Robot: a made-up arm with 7 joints.
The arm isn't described. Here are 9 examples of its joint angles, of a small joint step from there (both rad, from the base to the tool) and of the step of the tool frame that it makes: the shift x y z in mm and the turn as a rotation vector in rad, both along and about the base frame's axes.
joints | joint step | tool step
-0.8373 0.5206 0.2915 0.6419 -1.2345 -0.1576 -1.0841 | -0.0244 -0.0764 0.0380 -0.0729 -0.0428 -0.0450 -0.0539 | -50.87 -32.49 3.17 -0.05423 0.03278 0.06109
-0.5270 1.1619 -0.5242 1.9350 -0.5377 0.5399 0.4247 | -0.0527 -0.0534 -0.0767 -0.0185 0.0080 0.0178 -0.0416 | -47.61 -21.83 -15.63 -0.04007 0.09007 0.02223
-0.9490 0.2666 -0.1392 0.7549 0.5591 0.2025 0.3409 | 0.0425 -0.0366 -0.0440 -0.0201 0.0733 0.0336 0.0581 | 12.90 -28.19 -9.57 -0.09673 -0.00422 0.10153
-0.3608 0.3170 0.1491 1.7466 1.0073 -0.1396 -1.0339 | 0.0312 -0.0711 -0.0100 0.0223 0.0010 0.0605 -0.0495 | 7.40 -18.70 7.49 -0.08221 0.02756 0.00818
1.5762 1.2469 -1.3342 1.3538 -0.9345 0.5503 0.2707 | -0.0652 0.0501 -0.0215 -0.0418 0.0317 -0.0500 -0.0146 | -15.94 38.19 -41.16 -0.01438 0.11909 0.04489
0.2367 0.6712 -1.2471 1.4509 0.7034 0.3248 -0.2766 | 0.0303 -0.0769 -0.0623 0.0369 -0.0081 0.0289 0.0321 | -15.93 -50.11 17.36 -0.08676 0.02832 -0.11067
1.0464 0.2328 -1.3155 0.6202 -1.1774 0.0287 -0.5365 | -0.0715 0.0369 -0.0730 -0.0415 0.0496 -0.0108 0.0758 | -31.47 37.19 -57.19 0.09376 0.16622 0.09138
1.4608 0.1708 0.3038 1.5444 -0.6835 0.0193 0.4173 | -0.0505 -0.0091 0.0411 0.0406 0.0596 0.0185 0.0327 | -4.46 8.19 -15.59 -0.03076 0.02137 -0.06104
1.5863 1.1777 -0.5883 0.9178 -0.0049 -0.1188 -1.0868 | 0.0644 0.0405 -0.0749 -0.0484 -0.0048 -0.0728 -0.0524 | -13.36 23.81 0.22 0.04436 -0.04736 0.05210
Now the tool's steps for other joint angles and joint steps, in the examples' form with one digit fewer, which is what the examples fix.
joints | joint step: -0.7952 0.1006 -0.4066 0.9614 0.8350 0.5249 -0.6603 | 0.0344 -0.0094 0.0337 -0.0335 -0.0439 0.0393 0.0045
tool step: 9.3 8.0 -10.1 0.0111 0.0144 -0.0269
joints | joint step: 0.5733 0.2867 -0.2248 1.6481 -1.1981 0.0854 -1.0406 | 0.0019 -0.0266 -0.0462 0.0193 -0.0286 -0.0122 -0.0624
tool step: -7.5 -26.4 2.0 0.0173 -0.0771 -0.0546
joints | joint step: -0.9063 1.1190 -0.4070 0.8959 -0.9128 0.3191 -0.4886 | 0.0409 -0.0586 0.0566 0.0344 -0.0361 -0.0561 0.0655
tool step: 17.9 -25.3 -23.1 -0.0715 -0.0251 0.0697
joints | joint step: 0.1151 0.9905 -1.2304 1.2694 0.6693 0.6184 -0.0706 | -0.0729 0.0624 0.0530 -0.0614 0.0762 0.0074 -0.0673
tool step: -17.2 57.2 1.1 0.1414 0.0180 0.1133
